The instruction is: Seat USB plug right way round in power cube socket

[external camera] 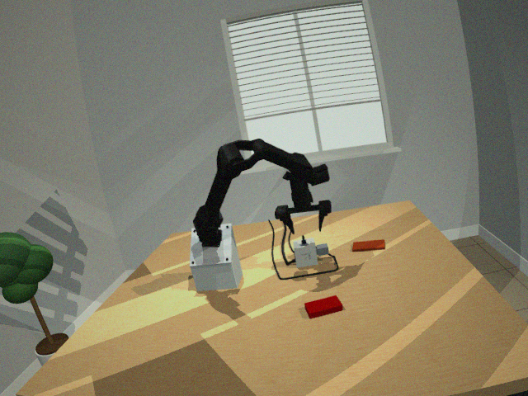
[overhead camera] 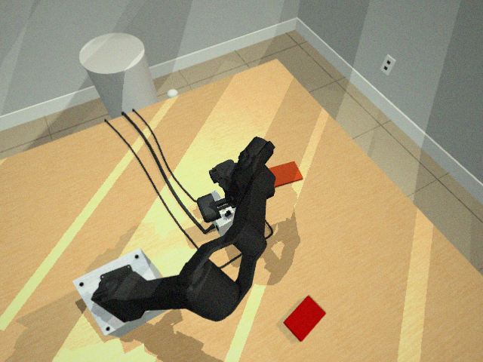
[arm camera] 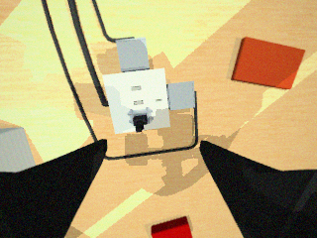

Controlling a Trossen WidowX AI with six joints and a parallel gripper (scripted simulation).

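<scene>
The black USB plug lies 30 mm below my gripper tip, 20 mm behind it and 10 mm to the left of it. From my gripper tip the other things lie so: orange flat block (210 mm ahead, 120 mm below, 110 mm to the left); then red block (300 mm to the right, 120 mm below, 60 mm ahead).
</scene>
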